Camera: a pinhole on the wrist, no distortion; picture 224 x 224 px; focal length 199.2 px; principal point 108.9 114.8 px. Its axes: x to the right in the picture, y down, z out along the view. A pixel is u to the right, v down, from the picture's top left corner.
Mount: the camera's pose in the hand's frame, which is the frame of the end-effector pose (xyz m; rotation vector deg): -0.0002 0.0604 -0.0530 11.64 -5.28 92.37
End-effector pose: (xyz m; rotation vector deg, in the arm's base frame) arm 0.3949 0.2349 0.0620 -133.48 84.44 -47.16
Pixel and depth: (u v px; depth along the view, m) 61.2 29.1 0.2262
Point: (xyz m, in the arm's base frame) 0.5436 0.1334 -0.0087
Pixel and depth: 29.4 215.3 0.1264
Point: 0.4283 0.2836 0.0003
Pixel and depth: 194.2 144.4 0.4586
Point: 0.5170 0.1647 -0.3861
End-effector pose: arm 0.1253 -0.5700 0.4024 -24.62 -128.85 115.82
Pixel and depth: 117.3 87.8 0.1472
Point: 0.0795 -0.6460 0.3477
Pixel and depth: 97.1 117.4 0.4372
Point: -0.0007 -0.9230 0.3989
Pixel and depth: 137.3 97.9 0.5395
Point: -0.0695 -1.0128 0.2945
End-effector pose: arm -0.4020 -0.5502 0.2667 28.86 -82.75 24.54
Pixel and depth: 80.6 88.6 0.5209
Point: -0.6950 -0.8876 0.3936
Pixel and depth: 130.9 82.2 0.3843
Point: -0.6832 -0.7093 0.3764
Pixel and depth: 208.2 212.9 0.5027
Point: -0.9470 -0.6645 0.0898
